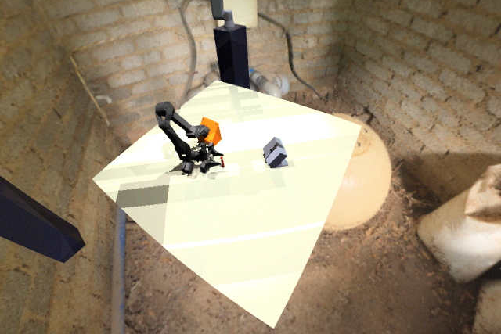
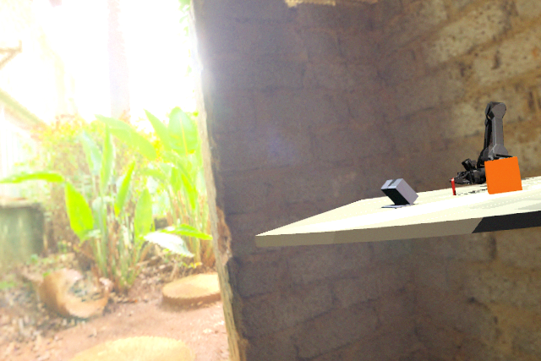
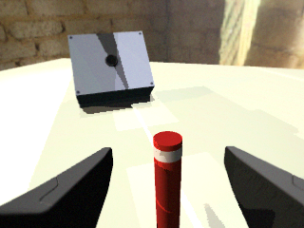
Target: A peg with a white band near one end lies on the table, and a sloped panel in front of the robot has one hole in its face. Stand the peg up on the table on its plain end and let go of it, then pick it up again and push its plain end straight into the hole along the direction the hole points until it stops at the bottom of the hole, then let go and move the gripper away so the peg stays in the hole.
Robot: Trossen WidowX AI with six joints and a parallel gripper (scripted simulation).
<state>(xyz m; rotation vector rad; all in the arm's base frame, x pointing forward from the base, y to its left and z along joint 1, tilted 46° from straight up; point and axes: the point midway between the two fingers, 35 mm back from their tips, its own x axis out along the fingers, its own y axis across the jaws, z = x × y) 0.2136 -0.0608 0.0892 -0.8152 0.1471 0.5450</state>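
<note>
Now: the red peg 10 mm below my gripper tip. From my gripper tip the other things lie so: sloped panel 190 mm ahead, 220 mm to the left, 10 mm below.
</note>
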